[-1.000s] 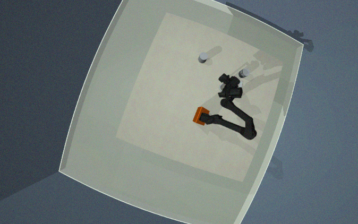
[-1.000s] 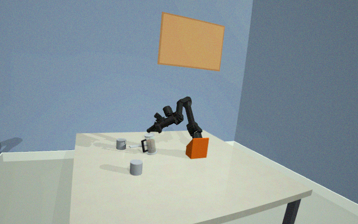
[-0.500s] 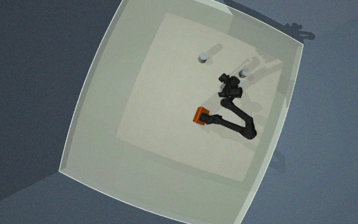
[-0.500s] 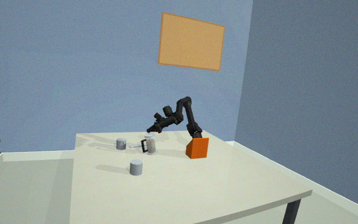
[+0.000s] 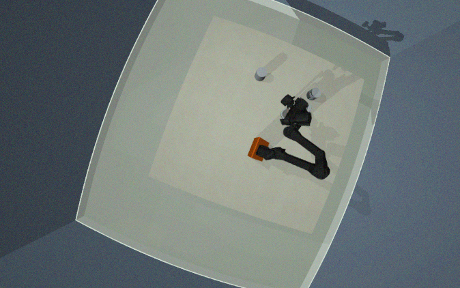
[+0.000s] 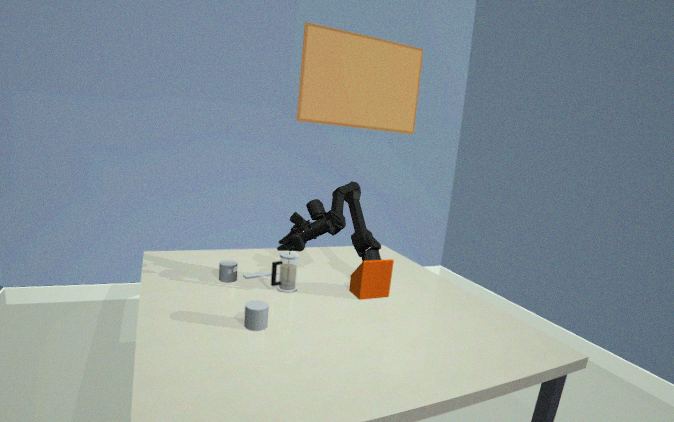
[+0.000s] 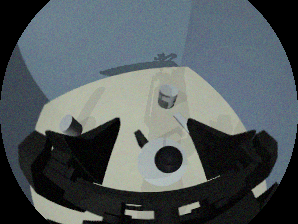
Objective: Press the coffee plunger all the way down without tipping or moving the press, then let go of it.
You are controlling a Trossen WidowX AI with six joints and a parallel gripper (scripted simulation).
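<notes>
Right now the coffee press is 3 cm behind my gripper tip, 1 cm to the left of it and 9 cm below it.
</notes>
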